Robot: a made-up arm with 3 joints.
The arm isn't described. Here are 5 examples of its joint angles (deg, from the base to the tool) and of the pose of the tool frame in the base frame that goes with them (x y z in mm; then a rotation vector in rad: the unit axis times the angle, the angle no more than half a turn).
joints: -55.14 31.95 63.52
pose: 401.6 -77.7 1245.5 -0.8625 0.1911 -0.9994
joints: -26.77 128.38 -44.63
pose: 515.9 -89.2 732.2 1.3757 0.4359 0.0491
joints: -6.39 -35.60 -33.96
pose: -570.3 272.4 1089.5 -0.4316 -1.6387 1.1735
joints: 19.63 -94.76 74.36
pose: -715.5 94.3 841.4 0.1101 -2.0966 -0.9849
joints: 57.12 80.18 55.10
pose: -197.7 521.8 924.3 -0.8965 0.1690 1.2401
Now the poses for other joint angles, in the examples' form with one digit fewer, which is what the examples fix.
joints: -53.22 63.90 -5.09
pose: 433 -137 1230 0.167 -0.100 -0.205
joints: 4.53 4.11 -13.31
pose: -323 258 1346 -0.076 -1.043 0.953
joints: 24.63 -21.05 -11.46
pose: -614 78 1221 -0.019 -1.533 1.186
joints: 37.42 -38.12 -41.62
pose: -696 -195 1062 0.254 -1.906 1.857
